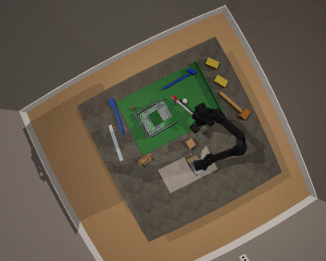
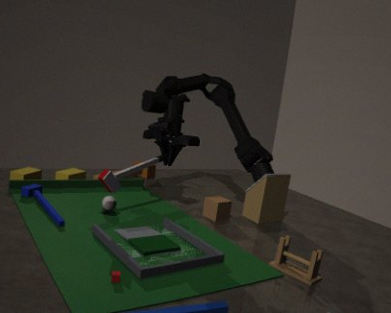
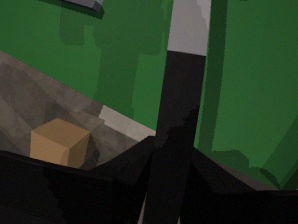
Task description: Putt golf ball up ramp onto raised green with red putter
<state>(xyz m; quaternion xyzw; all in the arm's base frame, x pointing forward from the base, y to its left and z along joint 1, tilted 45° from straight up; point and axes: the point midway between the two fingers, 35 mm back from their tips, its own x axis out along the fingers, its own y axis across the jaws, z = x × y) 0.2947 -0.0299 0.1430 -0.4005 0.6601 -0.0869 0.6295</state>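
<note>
Right now my gripper tip is 11 cm short of the red putter and 5 cm to the right of it. Round my gripper tip: white golf ball 18 cm ahead, 2 cm to the left, 11 cm below; green mat 18 cm ahead, 14 cm to the left, 14 cm below; tan block 14 cm behind, 10 cm to the left, 11 cm below.
</note>
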